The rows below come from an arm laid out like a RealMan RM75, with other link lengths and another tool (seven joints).
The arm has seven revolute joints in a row. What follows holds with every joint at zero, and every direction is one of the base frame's.
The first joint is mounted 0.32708 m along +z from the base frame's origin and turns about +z.
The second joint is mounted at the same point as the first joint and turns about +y.
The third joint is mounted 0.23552 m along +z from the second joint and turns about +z.
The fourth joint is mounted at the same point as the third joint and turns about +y.
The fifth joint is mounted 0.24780 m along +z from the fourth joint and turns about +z.
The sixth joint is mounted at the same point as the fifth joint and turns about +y.
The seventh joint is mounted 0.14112 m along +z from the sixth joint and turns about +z.
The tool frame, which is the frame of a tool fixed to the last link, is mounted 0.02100 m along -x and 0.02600 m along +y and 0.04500 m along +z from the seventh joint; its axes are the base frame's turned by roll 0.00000, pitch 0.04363 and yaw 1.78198 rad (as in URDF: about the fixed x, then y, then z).
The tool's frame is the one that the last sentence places.
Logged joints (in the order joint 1, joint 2, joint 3, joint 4, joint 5, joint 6, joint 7), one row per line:
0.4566 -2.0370 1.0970 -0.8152 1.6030 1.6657 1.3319
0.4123 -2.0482 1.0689 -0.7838 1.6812 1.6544 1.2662
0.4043 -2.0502 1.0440 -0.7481 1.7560 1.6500 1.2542
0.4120 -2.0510 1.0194 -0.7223 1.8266 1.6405 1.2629
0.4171 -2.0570 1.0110 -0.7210 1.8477 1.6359 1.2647
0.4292 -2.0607 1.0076 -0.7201 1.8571 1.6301 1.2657
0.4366 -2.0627 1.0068 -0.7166 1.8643 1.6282 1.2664
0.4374 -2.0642 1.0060 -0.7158 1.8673 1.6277 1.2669
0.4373 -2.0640 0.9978 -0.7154 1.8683 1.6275 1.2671
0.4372 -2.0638 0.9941 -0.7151 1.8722 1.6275 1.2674
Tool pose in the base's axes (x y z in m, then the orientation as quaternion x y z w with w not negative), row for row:
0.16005 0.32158 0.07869 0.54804 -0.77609 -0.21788 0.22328
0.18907 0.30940 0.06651 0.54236 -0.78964 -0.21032 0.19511
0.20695 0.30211 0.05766 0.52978 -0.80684 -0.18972 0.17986
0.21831 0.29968 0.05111 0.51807 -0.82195 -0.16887 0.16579
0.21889 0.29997 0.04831 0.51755 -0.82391 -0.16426 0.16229
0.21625 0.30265 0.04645 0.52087 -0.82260 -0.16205 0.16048
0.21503 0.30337 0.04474 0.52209 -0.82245 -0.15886 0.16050
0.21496 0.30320 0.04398 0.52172 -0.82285 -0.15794 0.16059
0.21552 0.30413 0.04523 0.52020 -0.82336 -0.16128 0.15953
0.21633 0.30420 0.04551 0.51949 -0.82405 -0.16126 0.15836
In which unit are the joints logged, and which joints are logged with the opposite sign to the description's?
The joints are logged in radians. Opposite sign: joint 2, joint 3, joint 5, joint 6.
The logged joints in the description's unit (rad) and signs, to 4 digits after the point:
0.4566 2.0370 -1.0970 -0.8152 -1.6030 -1.6657 1.3319
0.4123 2.0482 -1.0689 -0.7838 -1.6812 -1.6544 1.2662
0.4043 2.0502 -1.0440 -0.7481 -1.7560 -1.6500 1.2542
0.4120 2.0510 -1.0194 -0.7223 -1.8266 -1.6405 1.2629
0.4171 2.0570 -1.0110 -0.7210 -1.8477 -1.6359 1.2647
0.4292 2.0607 -1.0076 -0.7201 -1.8571 -1.6301 1.2657
0.4366 2.0627 -1.0068 -0.7166 -1.8643 -1.6282 1.2664
0.4374 2.0642 -1.0060 -0.7158 -1.8673 -1.6277 1.2669
0.4373 2.0640 -0.9978 -0.7154 -1.8683 -1.6275 1.2671
0.4372 2.0638 -0.9941 -0.7151 -1.8722 -1.6275 1.2674

